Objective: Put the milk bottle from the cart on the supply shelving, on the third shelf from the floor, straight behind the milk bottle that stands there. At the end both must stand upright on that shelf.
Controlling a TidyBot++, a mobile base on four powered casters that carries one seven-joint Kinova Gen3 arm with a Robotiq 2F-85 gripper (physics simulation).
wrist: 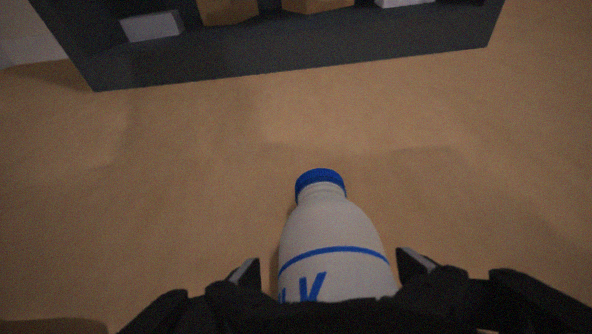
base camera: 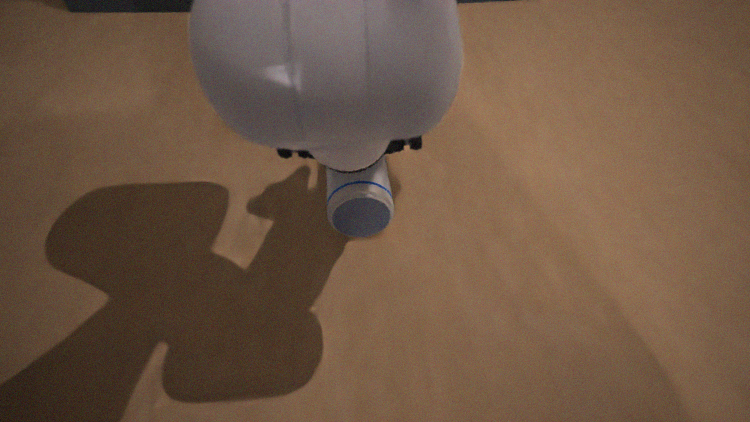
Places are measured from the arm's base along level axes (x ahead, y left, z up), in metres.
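Pixels of known places: gripper, between the fingertips: [wrist: 327,268].
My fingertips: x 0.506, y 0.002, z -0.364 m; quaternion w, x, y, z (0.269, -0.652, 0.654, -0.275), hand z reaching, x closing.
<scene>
Ahead of a thing's pixels: the offset from my fingertips to its top centre. "spot": to the spot under its first point. Level surfaces: height alone.
The milk bottle @(spot: 0.115 m back, 0.005 m right, 0.002 m up) [base camera: 361,217] [wrist: 330,230] is white with a blue cap and blue rings. Its round base faces the base camera and its cap points toward the shelving, so it is tipped far over, low at the floor. Whether it rests fully on the floor is hard to tell. My gripper [base camera: 350,149] [wrist: 327,268] is open around the bottle; in the wrist view there is a gap on the left, while on the right the bottle is close to the finger. The supply shelving [wrist: 300,56] shows its lowest part. The third shelf and the bottle standing there do not show.
The shelving's dark bottom edge [base camera: 131,5] crosses the top of the base view. On its lowest shelf are a grey box @(0.683 m ahead, 0.393 m left, 0.094 m up) [wrist: 152,27], two brown boxes @(spot: 0.703 m ahead, 0.189 m left, 0.075 m up) [wrist: 227,11] @(spot: 0.700 m ahead, 0.059 m right, 0.060 m up) [wrist: 317,5] and a white box @(spot: 0.612 m ahead, 0.256 m right, 0.051 m up) [wrist: 402,2]. The arm's shadow falls on the brown floor @(0.032 m down) [base camera: 524,288].
</scene>
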